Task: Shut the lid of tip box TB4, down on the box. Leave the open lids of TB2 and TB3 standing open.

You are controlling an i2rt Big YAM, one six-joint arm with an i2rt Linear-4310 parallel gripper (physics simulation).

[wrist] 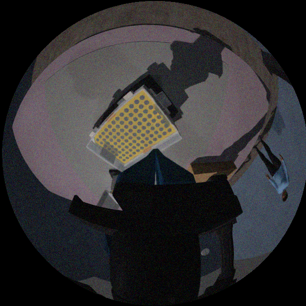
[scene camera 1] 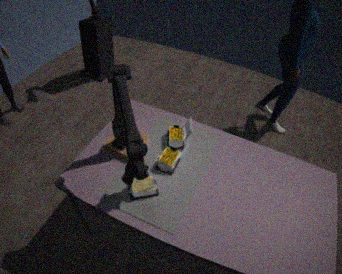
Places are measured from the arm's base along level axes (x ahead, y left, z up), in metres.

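Pixels of known places: arm's base, origin of the base link: (scene camera 1: pixel 122 141).
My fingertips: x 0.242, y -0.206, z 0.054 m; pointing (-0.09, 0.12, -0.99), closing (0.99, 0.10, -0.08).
Note:
Ahead of a thing's pixels: the offset from my fingertips to its top centre. "*": to the spot under its first point. Level surfaces: height alone.
The tip box nearest the arm (scene camera 1: pixel 144 187) (wrist: pixel 135 127) has a yellow rack that looks paler than the others in the scene view, as if under a clear cover; its label is unreadable, and how fully its lid is down is hard to tell. My gripper (scene camera 1: pixel 143 177) (wrist: pixel 155 152) is shut and empty, its tips over or at this box's edge; contact is unclear. A second tip box @(dx +0.064, dy +0.236, dz -0.018 m) (scene camera 1: pixel 170 158) and a third tip box @(dx +0.015, dy +0.422, dz -0.018 m) (scene camera 1: pixel 176 136) show bright yellow racks farther back. An upright clear lid @(* dx +0.066, dy +0.482, dz +0.010 m) (scene camera 1: pixel 188 125) stands by the third box. The second box's lid is hard to make out.
The boxes stand on a grey-green mat @(dz -0.093 m) (scene camera 1: pixel 175 200) on the pinkish table @(dz -0.096 m) (scene camera 1: pixel 260 200). The wooden arm base (scene camera 1: pixel 116 150) (wrist: pixel 212 172) is beside them. Part of a clear plastic piece (wrist: pixel 108 201) shows left of the gripper body in the wrist view. People stand beyond the table.

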